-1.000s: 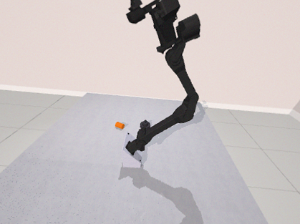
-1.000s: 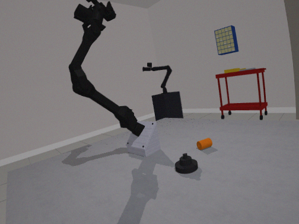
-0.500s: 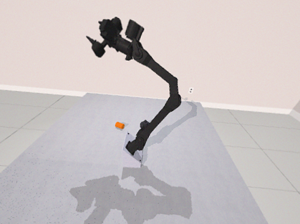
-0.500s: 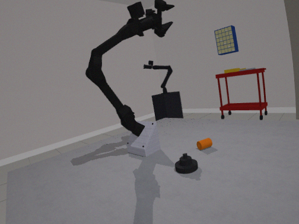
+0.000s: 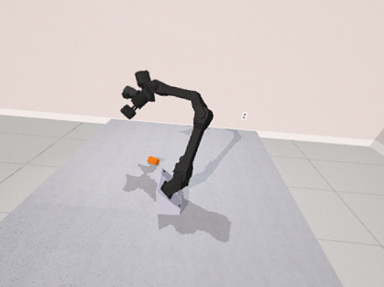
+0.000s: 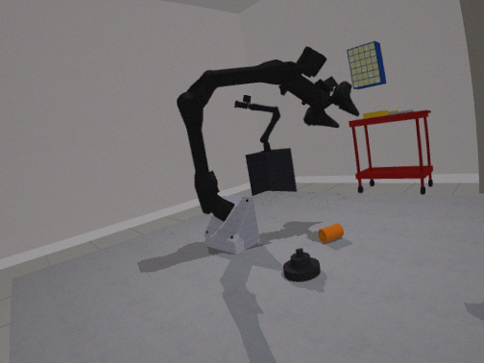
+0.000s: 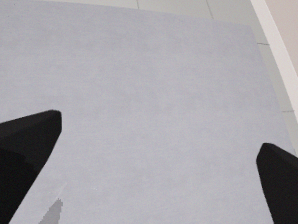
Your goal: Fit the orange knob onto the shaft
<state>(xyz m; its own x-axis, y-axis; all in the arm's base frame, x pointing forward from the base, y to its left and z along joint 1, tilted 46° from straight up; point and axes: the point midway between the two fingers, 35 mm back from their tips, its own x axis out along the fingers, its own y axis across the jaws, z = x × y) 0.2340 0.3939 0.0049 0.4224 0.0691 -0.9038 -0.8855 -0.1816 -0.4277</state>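
Right now my gripper tip is 2 cm past the orange knob, 12 cm to the left of it and 30 cm above it. The rest, counted from my gripper tip: dark round pedestal: 5 cm ahead, 31 cm to the right, 29 cm below.
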